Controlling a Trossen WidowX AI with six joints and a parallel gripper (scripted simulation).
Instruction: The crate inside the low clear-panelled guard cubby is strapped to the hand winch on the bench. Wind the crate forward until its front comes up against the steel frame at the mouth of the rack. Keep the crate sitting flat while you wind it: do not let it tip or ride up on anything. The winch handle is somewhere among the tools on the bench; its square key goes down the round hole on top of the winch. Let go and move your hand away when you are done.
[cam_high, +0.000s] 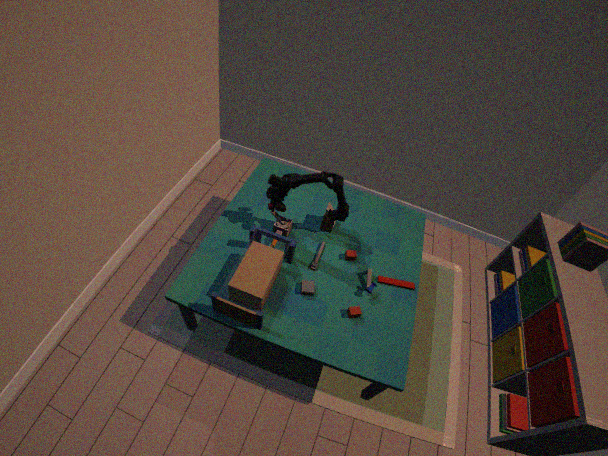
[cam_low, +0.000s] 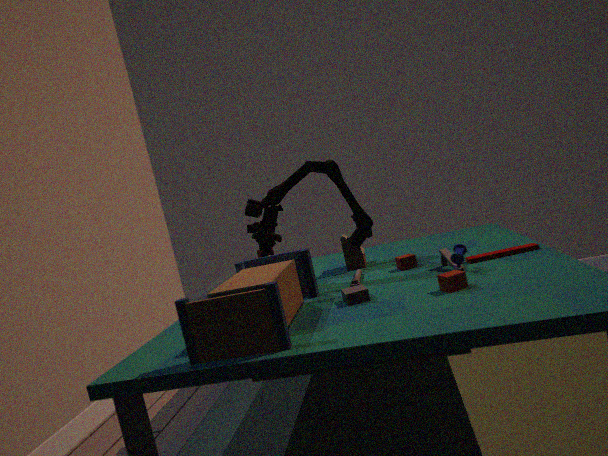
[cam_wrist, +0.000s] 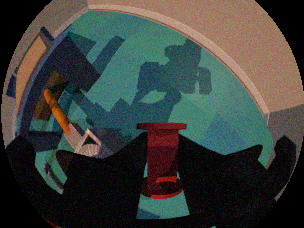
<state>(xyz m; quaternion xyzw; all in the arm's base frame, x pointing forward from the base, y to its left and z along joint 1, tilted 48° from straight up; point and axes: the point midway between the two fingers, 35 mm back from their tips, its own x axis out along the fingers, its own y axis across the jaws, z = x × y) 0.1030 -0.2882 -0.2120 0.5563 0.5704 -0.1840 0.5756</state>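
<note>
My gripper tip is now 50 mm to the right of the red-knobbed handle, 30 mm above it and 10 mm short of it. From my gripper tip the other things lie so: red knob 20 mm to the left, 10 mm behind; then winch 100 mm below, 90 mm to the left, 30 mm ahead; then steel frame 200 mm ahead, 90 mm to the left, 30 mm below.
</note>
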